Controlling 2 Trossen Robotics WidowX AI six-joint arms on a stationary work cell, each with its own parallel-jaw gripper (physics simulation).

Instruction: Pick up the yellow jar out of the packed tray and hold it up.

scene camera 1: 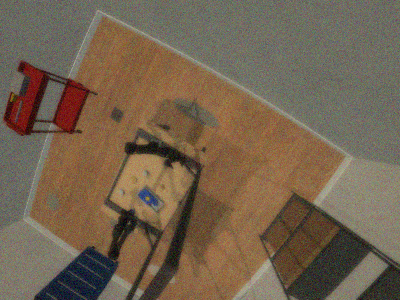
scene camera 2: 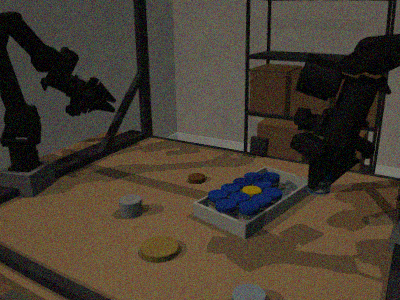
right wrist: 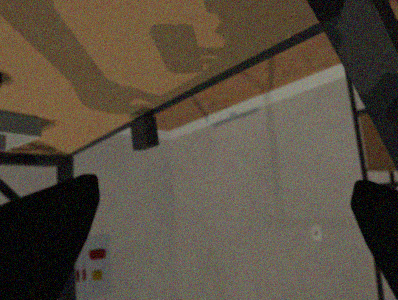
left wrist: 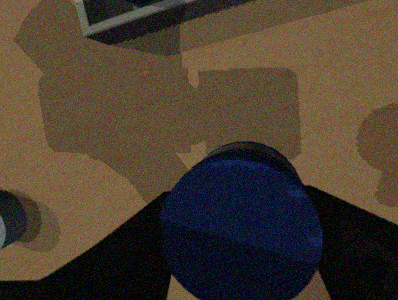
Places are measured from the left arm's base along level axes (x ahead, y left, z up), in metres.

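Pixels of known places: left gripper, fingertip midpoint: [scene camera 1: 133, 210] [scene camera 2: 317, 187] [left wrist: 236, 200]; right gripper, fingertip midpoint: [scene camera 1: 177, 167] [scene camera 2: 115, 105] [right wrist: 226, 190]; right arm's base, origin of the base link: [scene camera 1: 155, 145] [scene camera 2: 25, 166].
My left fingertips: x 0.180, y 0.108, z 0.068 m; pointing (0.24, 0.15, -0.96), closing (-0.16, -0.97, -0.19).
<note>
For each thing: its top centre in the pictures, then the offset to it from my left fingertips.
- yellow-lidded jar, middle of its top: [scene camera 2: 251, 189] [scene camera 1: 147, 198] 0.168 m ahead, 0.024 m right, 0.067 m down
- grey tray, middle of its top: [scene camera 2: 257, 190] [scene camera 1: 149, 199] 0.170 m ahead, 0.048 m right, 0.078 m down
- blue-lidded jar, middle of its top: [left wrist: 235, 239] [scene camera 2: 320, 171] 0.001 m back, 0.003 m right, 0.031 m up
- grey cylinder, middle of its top: [scene camera 2: 130, 199] 0.348 m ahead, 0.177 m left, 0.077 m down
- flat yellow disc, middle of its top: [scene camera 2: 159, 246] 0.190 m ahead, 0.228 m left, 0.100 m down
- small brown disc, middle of its top: [scene camera 2: 196, 176] 0.365 m ahead, 0.048 m right, 0.100 m down
- pale round object, middle of its top: [scene camera 2: 248, 294] 0.021 m back, 0.232 m left, 0.088 m down
The yellow-lidded jar [scene camera 1: 148, 199] [scene camera 2: 251, 190] stands in the grey tray [scene camera 2: 220, 218] [left wrist: 125, 20], with blue-lidded jars packed around it. It does not show in the left wrist view. My left gripper [scene camera 1: 131, 212] [scene camera 2: 319, 186] [left wrist: 236, 200] is shut on a blue-lidded jar [scene camera 2: 320, 189] [left wrist: 242, 227], outside the tray and low by the table, beyond the tray's right end in scene camera 2. The frames do not clearly show whether that jar touches the table. My right gripper [scene camera 2: 114, 104] [right wrist: 226, 190] is open and empty, raised well away from the tray.
In scene camera 2, a grey cylinder [scene camera 2: 131, 206], a flat yellow disc [scene camera 2: 160, 248] and a small brown disc [scene camera 2: 196, 178] lie left of the tray. A pale round object [scene camera 2: 249, 292] is at the bottom edge. A dark frame post [scene camera 2: 143, 75] rises behind the table.
</note>
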